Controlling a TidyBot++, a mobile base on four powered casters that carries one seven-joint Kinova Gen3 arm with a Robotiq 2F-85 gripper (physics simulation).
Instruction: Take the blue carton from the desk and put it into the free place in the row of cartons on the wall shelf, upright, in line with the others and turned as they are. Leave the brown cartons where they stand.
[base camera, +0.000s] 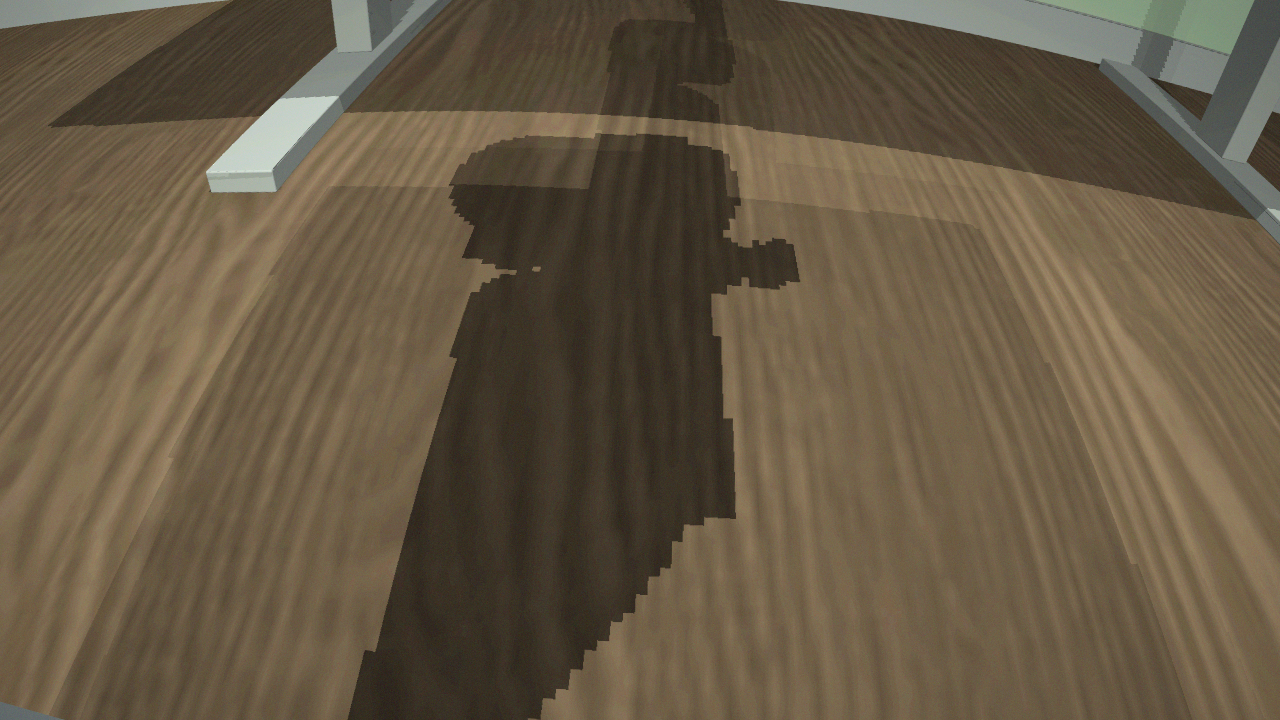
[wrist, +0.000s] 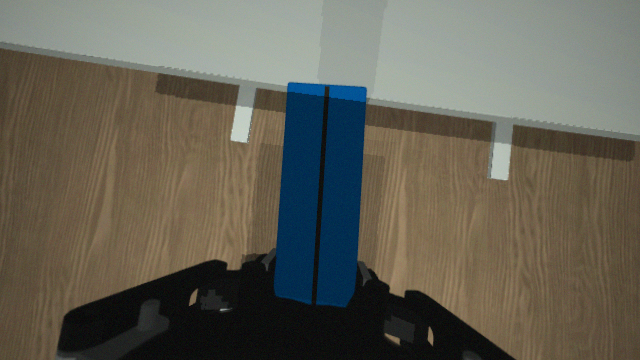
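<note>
The blue carton (wrist: 300, 190), with a black line along its length, is in the wrist view. My gripper (wrist: 316, 268) is shut on it near its lower end in that view, with one finger on each long side. The carton's far end overlaps the edge of the light grey desk (wrist: 150, 30) in the view, and floor shows on both sides of the carton. How high the carton is above the desk or floor cannot be told. The wall shelf, the brown cartons and the free place do not show in either view.
In the base view a desk foot (base camera: 277, 138) with its post (base camera: 352, 26) stands at the upper left, and another post (base camera: 1244, 98) at the upper right. The wall is behind them. Two light foot ends (wrist: 241, 120) (wrist: 500, 155) stick out below the desk edge. The arm's shadow lies on the wooden floor (base camera: 895, 447).
</note>
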